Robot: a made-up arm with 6 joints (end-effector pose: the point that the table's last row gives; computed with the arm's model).
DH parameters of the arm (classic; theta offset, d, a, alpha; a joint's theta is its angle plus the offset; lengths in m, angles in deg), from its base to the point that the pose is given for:
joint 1: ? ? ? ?
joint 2: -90 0 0.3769 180
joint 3: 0 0 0 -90
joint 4: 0 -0.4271 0 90
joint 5: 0 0.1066 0 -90
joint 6: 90 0 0 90
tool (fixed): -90 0 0 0
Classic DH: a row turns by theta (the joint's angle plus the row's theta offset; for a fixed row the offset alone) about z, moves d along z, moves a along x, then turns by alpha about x.
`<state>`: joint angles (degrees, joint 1 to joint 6).
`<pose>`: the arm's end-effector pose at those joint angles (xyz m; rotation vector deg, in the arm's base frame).
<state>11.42 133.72 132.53 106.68 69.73 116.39</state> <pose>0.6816 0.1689 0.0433 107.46 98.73 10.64</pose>
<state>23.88 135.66 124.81 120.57 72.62 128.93</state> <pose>0.6183 0.3330 -0.0492 75.23 109.58 9.27</pose>
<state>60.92 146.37 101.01 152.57 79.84 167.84</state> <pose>0.1816 0.5212 -0.3726 -29.89 129.72 28.57</pose>
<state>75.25 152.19 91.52 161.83 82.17 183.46</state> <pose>0.0075 0.4262 -0.4788 -72.25 131.56 38.17</pose>
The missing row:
joint 1: 0 0.2106 0 -90
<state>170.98 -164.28 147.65 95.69 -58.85 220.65</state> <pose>-0.2606 0.0307 -0.3991 -14.96 16.99 104.77</pose>
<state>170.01 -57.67 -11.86 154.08 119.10 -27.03</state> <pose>0.0367 -0.1038 0.7509 -1.91 100.75 -35.16</pose>
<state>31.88 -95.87 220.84 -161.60 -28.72 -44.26</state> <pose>-0.1274 0.0399 -0.1453 -145.60 -48.24 34.30</pose>
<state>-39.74 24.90 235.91 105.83 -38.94 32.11</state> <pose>-0.1002 0.1212 0.2445 -44.94 87.24 135.09</pose>
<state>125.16 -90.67 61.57 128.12 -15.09 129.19</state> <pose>0.4034 -0.6869 0.3309 -84.06 16.28 -47.33</pose>
